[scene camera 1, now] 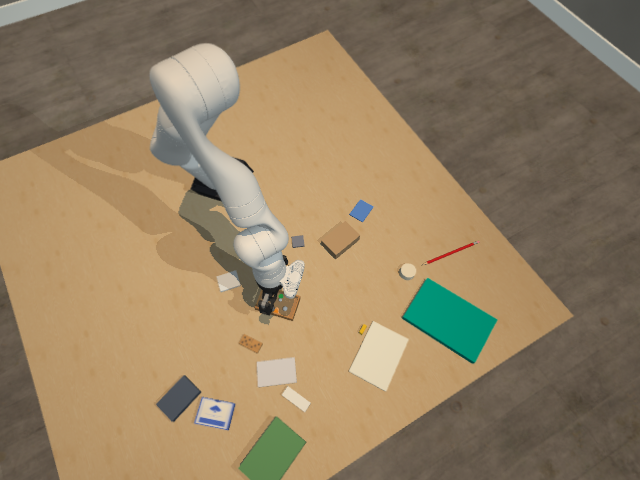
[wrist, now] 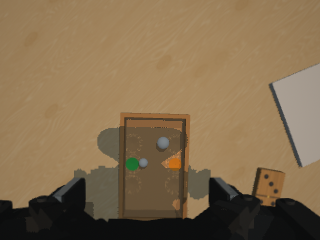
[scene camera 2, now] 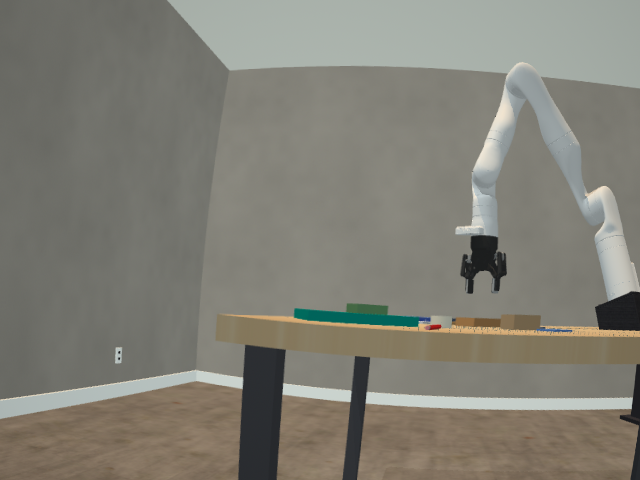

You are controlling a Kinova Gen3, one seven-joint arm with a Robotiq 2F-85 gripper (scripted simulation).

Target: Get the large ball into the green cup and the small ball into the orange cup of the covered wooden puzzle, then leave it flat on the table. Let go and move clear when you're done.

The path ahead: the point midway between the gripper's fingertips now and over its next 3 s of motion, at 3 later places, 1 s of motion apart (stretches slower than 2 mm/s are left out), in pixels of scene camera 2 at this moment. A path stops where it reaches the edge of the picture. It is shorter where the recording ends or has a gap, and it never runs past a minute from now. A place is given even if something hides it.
My gripper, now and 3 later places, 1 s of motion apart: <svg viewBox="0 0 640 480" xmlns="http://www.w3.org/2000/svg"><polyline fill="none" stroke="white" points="481,293 481,294 479,306 478,321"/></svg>
